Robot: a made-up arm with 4 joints.
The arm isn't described. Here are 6 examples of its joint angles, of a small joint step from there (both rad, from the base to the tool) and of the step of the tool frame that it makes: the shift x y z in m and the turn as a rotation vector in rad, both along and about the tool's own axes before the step.
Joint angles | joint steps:
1: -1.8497 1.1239 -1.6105 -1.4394 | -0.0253 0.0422 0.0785 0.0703
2: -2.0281 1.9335 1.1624 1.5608 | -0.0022 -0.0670 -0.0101 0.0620
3: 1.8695 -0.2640 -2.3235 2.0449 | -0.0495 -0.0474 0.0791 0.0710
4: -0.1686 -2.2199 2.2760 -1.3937 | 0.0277 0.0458 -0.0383 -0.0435
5: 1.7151 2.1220 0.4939 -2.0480 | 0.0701 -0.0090 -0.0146 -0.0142
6: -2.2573 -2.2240 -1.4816 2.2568 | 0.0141 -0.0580 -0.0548 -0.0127
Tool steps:
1: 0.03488 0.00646 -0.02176 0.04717 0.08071 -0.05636
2: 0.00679 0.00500 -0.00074 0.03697 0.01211 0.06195
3: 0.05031 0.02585 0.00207 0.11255 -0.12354 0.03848
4: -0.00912 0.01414 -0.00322 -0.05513 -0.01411 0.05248
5: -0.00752 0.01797 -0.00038 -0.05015 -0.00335 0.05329
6: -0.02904 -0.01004 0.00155 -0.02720 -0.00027 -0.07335
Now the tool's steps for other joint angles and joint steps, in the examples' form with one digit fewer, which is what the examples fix.
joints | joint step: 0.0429 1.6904 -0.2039 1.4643 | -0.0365 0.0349 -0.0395 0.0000
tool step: -0.0051 0.0113 -0.0074 0.0260 0.0397 0.0475
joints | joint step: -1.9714 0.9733 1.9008 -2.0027 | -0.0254 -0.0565 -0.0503 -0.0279
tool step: -0.0132 -0.0258 -0.0014 0.0087 -0.0114 -0.0583
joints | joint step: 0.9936 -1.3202 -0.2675 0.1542 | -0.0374 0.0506 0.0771 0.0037
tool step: 0.0300 -0.0021 0.0137 0.0612 0.0097 -0.0899
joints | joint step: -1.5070 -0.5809 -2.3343 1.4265 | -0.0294 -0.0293 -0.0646 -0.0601
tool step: -0.0179 0.0156 -0.0022 -0.0276 0.0412 -0.0016
